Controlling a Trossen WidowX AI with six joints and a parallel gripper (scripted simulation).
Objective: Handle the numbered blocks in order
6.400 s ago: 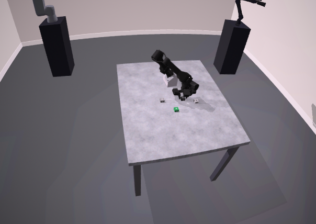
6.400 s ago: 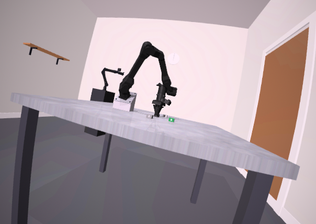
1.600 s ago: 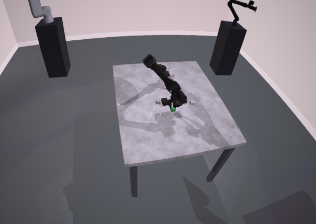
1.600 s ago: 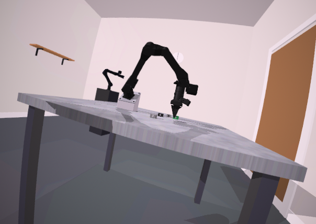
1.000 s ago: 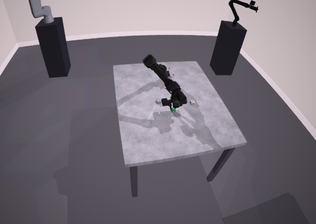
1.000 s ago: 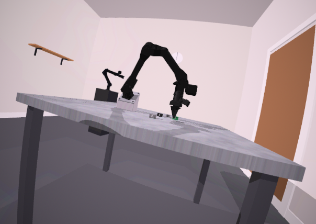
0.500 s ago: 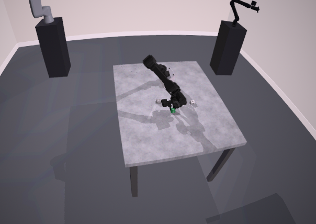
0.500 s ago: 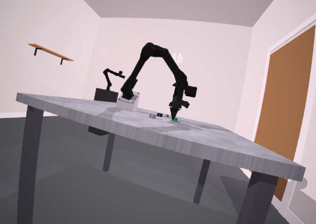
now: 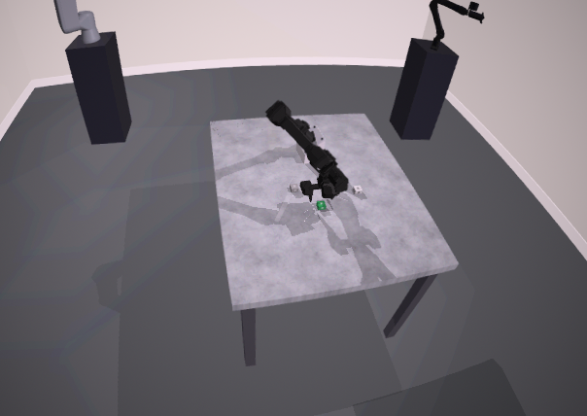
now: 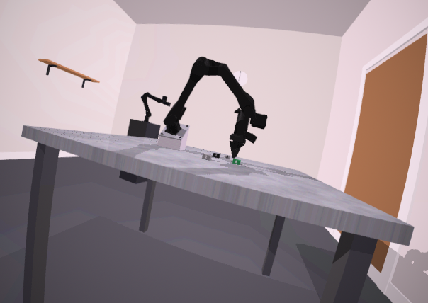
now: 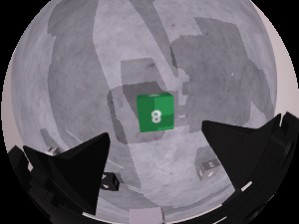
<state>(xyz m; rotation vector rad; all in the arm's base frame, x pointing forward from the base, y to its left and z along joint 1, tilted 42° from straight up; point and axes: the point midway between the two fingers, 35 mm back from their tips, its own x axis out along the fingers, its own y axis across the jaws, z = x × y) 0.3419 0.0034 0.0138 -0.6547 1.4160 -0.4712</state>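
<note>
Now: the green block 1 cm below my gripper tip and 1 cm ahead of it. From my gripper tip the other things lie so: white block (18 cm to the left, 7 cm behind, 1 cm below); black block (10 cm behind, 8 cm to the left, 1 cm below); grey block (10 cm to the right, 10 cm behind, 1 cm below).
</note>
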